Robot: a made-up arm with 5 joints.
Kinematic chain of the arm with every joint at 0, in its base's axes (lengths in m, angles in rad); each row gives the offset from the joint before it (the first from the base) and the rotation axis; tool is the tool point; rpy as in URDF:
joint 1: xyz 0 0 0.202 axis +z
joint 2: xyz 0 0 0 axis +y
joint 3: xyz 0.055 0 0.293 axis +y
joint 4: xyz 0.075 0 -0.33 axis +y
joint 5: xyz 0.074 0 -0.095 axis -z
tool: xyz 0 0 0 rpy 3.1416 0 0
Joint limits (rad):
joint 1: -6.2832..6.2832
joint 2: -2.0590..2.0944
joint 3: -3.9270..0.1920
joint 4: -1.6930..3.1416
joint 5: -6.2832..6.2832
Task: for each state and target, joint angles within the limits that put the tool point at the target. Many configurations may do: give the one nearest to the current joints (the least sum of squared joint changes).
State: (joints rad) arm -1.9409 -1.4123 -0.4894 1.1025 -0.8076
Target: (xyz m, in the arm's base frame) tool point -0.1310 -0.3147 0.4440
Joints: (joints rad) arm -1.9652 -0.5580 -0.8211 0.8659 -0.8076
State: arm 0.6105 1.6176 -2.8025 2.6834 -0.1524
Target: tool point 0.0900 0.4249 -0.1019
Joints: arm 1.3621 1.7391 -2.4645 2.9294 -0.1524
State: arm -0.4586 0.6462 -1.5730 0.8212 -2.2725
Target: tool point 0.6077 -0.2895 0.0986
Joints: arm -0.4446 0.9793 -1.8823 0.6732 -2.2725
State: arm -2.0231 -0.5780 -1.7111 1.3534 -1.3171
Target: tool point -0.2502 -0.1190 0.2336
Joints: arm -2.6976 -0.2547 -0.6477 1.6292 -1.3171
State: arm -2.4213 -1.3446 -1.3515 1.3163 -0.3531
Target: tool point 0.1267 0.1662 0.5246
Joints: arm -2.2221 -1.9696 -1.0310 1.6776 -0.3531
